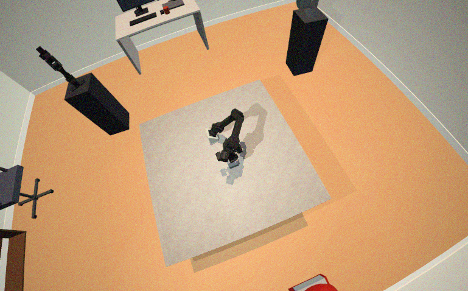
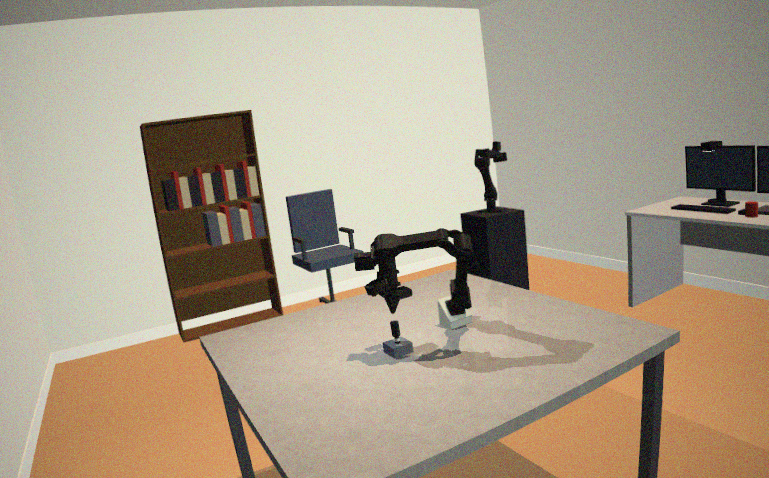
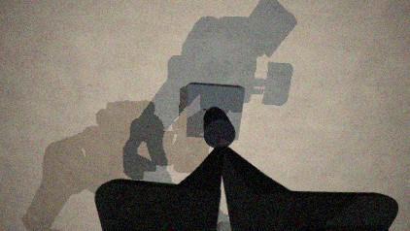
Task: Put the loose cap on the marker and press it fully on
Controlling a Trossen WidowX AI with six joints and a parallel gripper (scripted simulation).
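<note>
My gripper tip is 5 cm above the dark marker cap. The rest, counted from my gripper tip: grey-blue holder block 12 cm below.
</note>
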